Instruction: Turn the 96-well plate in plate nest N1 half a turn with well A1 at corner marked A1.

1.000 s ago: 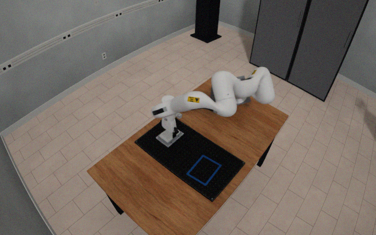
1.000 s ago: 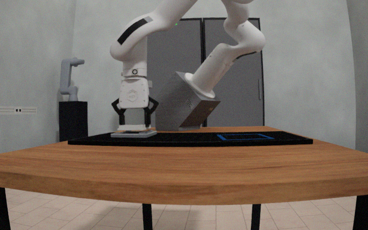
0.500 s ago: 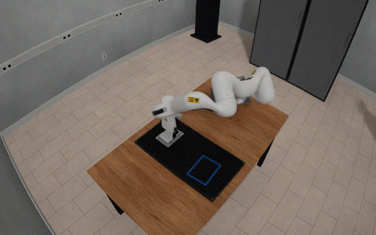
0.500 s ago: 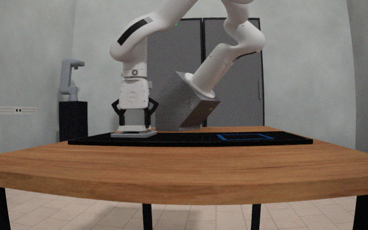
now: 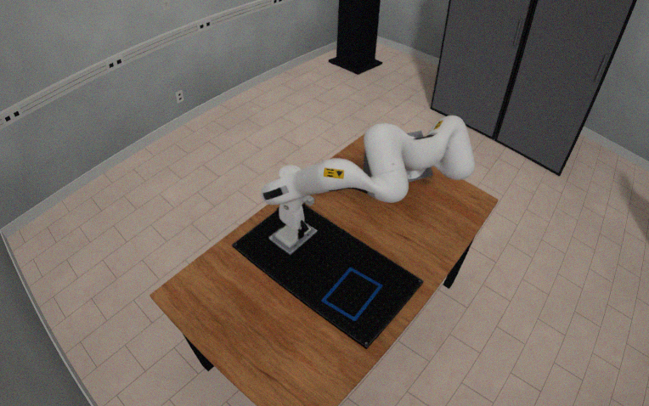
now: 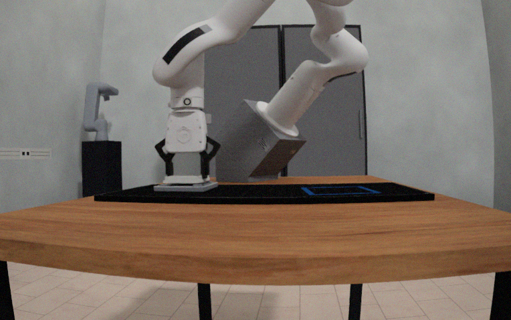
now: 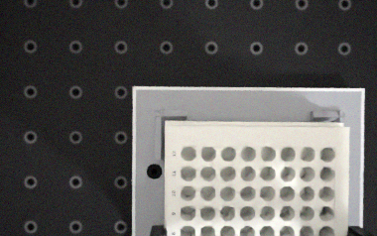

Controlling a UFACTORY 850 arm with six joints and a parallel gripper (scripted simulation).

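Now: hand 10 mm above the white 96-well plate. From my hand the other things lie so: grey plate nest: 30 mm below.
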